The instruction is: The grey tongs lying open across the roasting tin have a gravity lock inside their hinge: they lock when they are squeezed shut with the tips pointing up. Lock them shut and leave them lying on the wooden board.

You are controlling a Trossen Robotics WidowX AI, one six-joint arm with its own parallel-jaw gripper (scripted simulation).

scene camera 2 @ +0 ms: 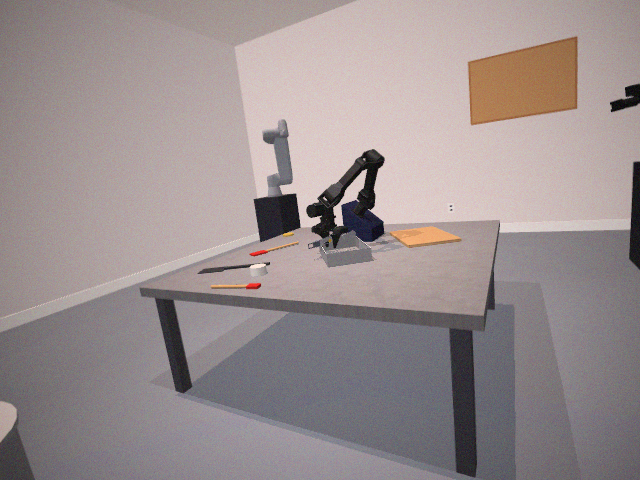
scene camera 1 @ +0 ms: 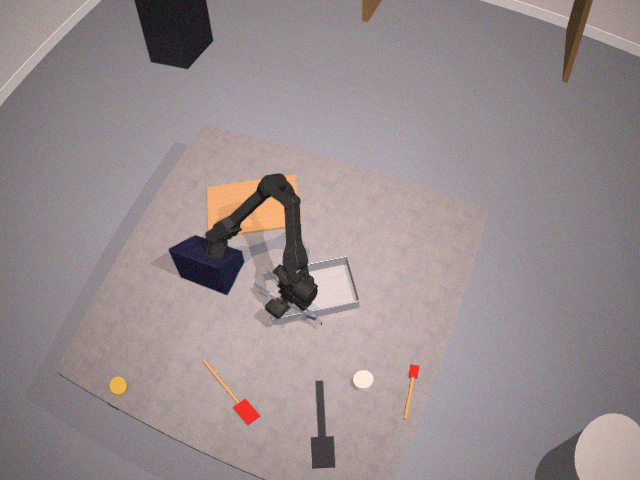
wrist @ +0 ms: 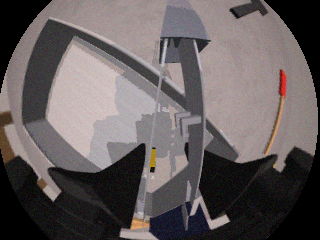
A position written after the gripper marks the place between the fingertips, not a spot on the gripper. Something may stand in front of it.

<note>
In view: the gripper (wrist: pixel 165 146), a grey roasting tin (scene camera 1: pixel 337 292) and a wooden board (scene camera 1: pixel 223 201).
The grey roasting tin also shows in scene camera 2 (scene camera 2: pixel 348 251) and in the wrist view (wrist: pixel 87 102). The wooden board is seen too in scene camera 2 (scene camera 2: pixel 425 236).
</note>
